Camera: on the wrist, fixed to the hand. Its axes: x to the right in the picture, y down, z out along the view.
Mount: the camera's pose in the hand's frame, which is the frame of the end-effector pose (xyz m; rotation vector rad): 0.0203 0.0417 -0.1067 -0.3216 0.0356 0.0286
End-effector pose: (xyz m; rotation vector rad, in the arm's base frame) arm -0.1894 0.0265 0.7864 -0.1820 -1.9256 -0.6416
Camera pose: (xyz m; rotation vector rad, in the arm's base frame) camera -0.0958 0.0040 0.8517 -0.3967 -1.7735 -0.9272
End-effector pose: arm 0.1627 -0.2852 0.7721 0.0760 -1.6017 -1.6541
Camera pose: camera 0.2292 -0.3774 0.7971 -0.0820 -1.2868 -1.8556
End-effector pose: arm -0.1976 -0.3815 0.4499 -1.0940 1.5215 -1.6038
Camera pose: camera -0.3056 -0.3573 0.4141 -1.2115 1.8556 -1.3962
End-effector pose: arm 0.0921 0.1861 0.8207 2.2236 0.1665 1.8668
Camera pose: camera -0.0116 0.1617 0.8676 1.9854 -0.1508 1.8010
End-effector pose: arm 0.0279 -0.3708 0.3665 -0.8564 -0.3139 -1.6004
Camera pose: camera 0.0300 -0.4632 0.2959 -1.0695 -0.0169 -1.6624
